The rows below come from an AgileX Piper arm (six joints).
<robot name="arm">
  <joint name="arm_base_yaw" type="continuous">
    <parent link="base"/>
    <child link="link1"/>
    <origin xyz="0 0 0.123" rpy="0 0 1.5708"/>
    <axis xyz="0 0 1"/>
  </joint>
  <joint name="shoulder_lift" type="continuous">
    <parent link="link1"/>
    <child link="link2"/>
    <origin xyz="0 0 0" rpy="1.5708 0 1.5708"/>
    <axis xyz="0 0 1"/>
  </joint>
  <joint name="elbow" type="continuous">
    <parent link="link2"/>
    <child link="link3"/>
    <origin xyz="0.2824 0.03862 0"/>
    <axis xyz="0 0 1"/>
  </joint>
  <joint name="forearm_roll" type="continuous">
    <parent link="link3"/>
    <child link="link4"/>
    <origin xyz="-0.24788 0.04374 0" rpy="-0.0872 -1.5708 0"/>
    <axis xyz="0 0 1"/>
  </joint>
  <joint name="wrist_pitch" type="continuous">
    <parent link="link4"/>
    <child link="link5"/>
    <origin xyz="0 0 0" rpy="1.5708 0 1.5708"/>
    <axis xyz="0 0 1"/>
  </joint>
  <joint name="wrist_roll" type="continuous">
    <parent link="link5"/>
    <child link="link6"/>
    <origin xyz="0 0.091 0" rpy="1.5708 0 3.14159"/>
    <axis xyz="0 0 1"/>
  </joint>
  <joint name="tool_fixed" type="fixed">
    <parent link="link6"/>
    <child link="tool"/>
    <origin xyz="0 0 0"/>
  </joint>
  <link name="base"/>
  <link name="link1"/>
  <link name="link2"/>
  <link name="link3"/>
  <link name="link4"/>
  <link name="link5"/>
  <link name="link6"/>
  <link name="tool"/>
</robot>
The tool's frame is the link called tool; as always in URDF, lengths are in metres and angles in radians. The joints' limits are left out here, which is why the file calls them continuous.
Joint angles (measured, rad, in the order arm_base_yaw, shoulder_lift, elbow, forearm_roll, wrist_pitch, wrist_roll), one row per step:
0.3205 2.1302 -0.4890 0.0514 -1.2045 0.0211
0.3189 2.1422 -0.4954 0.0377 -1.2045 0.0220
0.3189 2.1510 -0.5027 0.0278 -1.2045 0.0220
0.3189 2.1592 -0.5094 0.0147 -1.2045 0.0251
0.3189 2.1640 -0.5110 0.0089 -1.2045 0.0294
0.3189 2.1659 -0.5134 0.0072 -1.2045 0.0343
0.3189 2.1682 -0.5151 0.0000 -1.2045 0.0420
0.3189 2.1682 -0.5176 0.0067 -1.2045 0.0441
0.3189 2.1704 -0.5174 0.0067 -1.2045 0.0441
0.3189 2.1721 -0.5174 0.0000 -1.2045 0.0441
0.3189 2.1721 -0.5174 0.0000 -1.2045 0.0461
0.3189 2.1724 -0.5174 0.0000 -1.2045 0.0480
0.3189 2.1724 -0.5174 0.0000 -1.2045 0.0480
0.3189 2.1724 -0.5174 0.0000 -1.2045 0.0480
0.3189 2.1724 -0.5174 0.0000 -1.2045 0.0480
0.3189 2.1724 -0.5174 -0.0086 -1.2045 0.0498
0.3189 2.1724 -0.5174 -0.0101 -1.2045 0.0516
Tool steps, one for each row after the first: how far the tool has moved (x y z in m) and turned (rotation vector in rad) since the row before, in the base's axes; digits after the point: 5 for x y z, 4 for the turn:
0.00081 0.00100 -0.00283 -0.0011 0.0055 0.0118
0.00116 0.00127 -0.00180 -0.0006 0.0014 0.0099
0.00094 0.00148 -0.00171 0.0022 0.0022 0.0120
-0.00004 0.00051 -0.00126 0.0028 0.0042 0.0043
0.00047 0.00031 -0.00031 0.0045 0.0009 0.0000
0.00011 0.00068 -0.00050 0.0066 0.0028 0.0045
0.00085 -0.00032 0.00027 0.0027 -0.0018 -0.0074
-0.00020 -0.00007 -0.00068 -0.0008 0.0023 0.0000
-0.00029 0.00050 -0.00051 -0.0006 0.0016 0.0067
0.00000 0.00000 0.00000 0.0018 0.0006 -0.0007
-0.00002 -0.00001 -0.00009 0.0016 0.0008 -0.0007
0.00000 0.00000 0.00000 0.0000 0.0000 0.0000
0.00000 0.00000 0.00000 0.0000 0.0000 0.0000
0.00000 0.00000 0.00000 0.0000 0.0000 0.0000
-0.00023 0.00069 0.00000 0.0016 0.0005 0.0080
-0.00004 0.00012 0.00000 0.0016 0.0005 0.0009

